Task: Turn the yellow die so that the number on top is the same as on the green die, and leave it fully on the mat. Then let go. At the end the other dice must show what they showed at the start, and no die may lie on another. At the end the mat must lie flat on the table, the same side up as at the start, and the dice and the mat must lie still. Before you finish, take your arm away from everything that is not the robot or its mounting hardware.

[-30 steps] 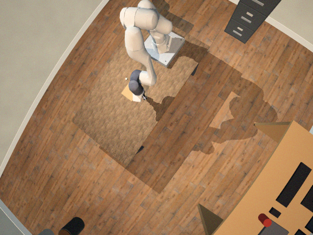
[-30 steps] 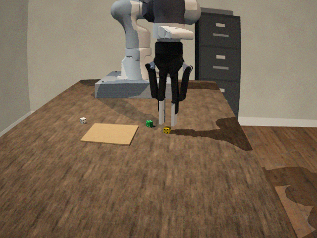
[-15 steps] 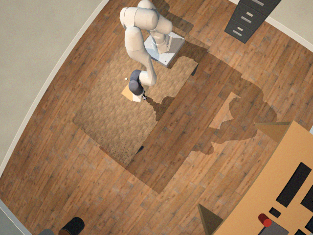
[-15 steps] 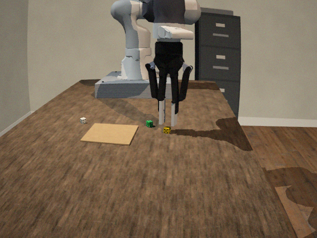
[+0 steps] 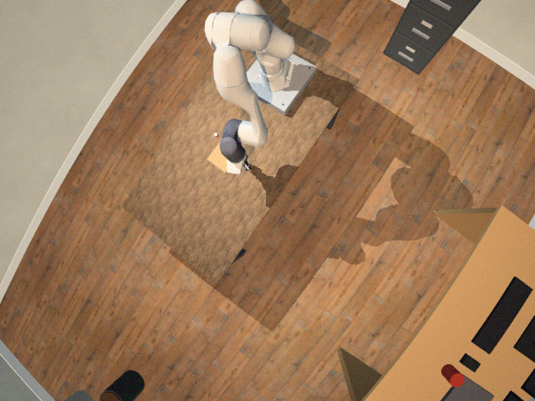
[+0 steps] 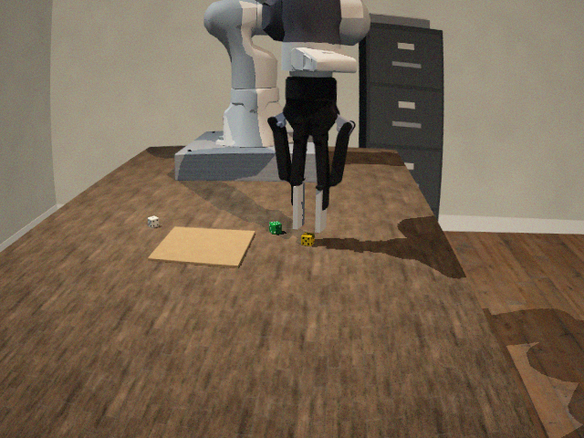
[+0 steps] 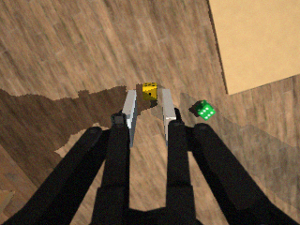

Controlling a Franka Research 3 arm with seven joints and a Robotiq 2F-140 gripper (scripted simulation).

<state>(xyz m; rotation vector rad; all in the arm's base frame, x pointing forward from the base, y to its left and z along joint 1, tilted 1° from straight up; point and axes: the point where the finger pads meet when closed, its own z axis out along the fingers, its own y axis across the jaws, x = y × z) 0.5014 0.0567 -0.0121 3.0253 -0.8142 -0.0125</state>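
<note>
Right now my hand is 50 mm above the yellow die. Round my hand: white die: 260 mm to the right, 100 mm behind, 50 mm below; then tan mat: 160 mm to the right, 50 mm below; then green die: 50 mm to the right, 50 mm below, 50 mm behind.
</note>
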